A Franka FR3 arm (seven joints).
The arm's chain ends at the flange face. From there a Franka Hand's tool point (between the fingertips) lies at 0.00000 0.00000 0.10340 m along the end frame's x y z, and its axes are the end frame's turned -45 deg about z.
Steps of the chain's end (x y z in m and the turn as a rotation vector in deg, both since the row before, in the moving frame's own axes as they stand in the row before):
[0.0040 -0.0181 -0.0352 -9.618 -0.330 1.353]
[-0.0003 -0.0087 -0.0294 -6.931 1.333 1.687]
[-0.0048 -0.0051 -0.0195 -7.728 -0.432 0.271]
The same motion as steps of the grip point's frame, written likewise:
[0.0029 0.0017 -0.0367 -6.568 -7.034 1.353]
[-0.0013 0.0040 -0.0302 -5.844 -3.958 1.687]
[-0.0102 0.0023 -0.0204 -5.159 -5.770 0.271]

